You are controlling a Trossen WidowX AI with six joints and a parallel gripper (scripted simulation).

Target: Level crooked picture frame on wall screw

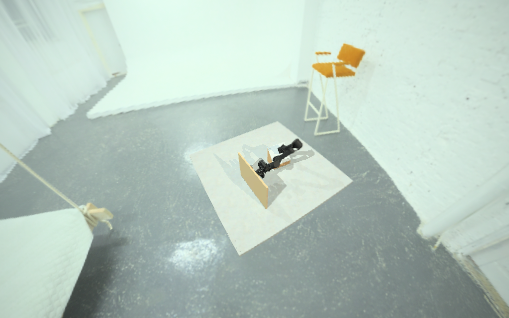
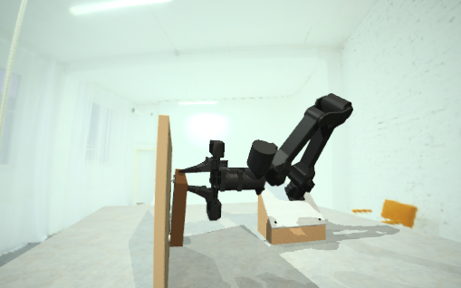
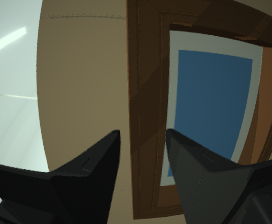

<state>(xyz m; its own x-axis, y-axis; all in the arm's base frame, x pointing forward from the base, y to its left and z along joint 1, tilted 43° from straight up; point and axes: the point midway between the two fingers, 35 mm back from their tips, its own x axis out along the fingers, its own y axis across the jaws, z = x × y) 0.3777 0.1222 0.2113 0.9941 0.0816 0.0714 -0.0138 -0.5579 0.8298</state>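
Now: the picture frame 10 mm ahead of my gripper tip, 10 mm to the right of it and 50 mm below it. Also, from my gripper tip: wall board 20 mm ahead, 10 mm to the left, 70 mm below.
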